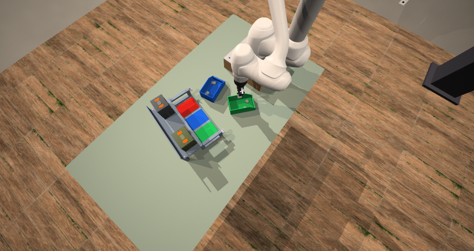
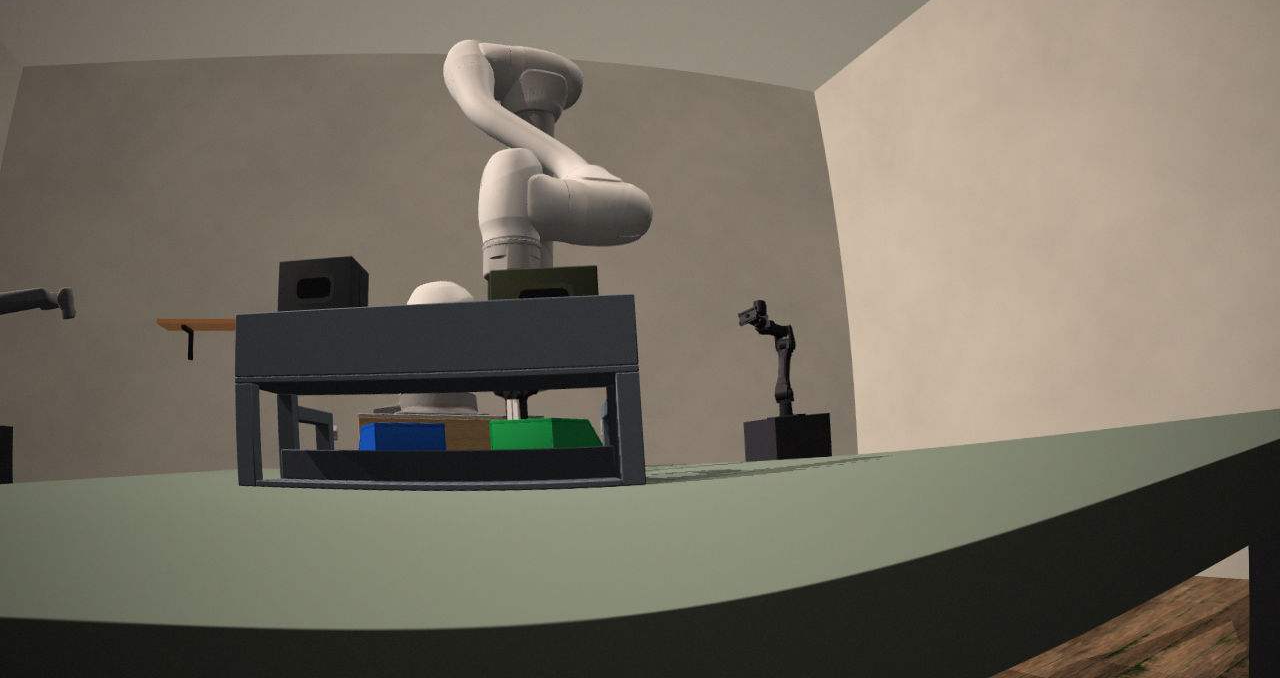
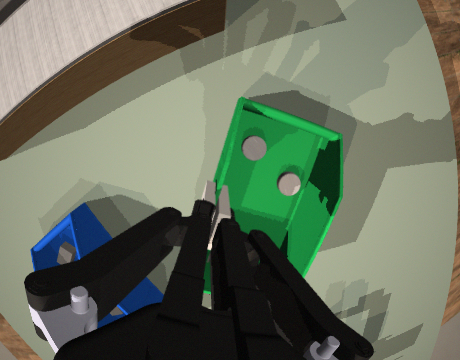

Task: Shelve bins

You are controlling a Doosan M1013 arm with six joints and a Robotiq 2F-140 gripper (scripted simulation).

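My gripper is now 40 mm to the right of the green bin, 40 mm above it and 30 mm short of it. From my hand the other things lie so: black box: 370 mm ahead, 280 mm to the right, 80 mm above; olive box: 440 mm ahead, 70 mm above, 50 mm to the right; blue bin: 190 mm to the right, 50 mm below, 50 mm ahead.
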